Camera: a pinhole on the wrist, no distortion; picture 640 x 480 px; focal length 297.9 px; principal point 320.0 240.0 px. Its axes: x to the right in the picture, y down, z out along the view. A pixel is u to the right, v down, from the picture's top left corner.
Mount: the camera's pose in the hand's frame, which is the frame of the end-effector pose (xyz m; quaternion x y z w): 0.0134 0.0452 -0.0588 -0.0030 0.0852 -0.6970 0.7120
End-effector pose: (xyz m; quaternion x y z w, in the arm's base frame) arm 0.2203 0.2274 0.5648 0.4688 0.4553 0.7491 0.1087
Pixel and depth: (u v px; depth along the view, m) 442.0 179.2 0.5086
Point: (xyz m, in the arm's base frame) 0.5189 0.5890 0.4392
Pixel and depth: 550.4 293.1 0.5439
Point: 0.3410 0.8198 0.3976
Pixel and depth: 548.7 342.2 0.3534
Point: 0.2483 0.6222 0.5051
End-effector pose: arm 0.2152 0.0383 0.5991 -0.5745 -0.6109 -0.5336 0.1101
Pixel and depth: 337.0 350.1 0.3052
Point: 0.2685 0.3109 0.6277
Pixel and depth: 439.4 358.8 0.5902
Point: 0.1306 0.6481 0.5204
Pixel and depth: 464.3 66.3 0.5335
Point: 0.2829 0.3413 0.0904
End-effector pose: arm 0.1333 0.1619 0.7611 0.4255 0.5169 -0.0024 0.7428
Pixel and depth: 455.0 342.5 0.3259
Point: 0.3283 0.0018 0.5706
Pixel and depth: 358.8 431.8 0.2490
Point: 0.3484 0.1405 0.6139
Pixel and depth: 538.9 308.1 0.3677
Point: 0.2854 -0.1077 0.5098
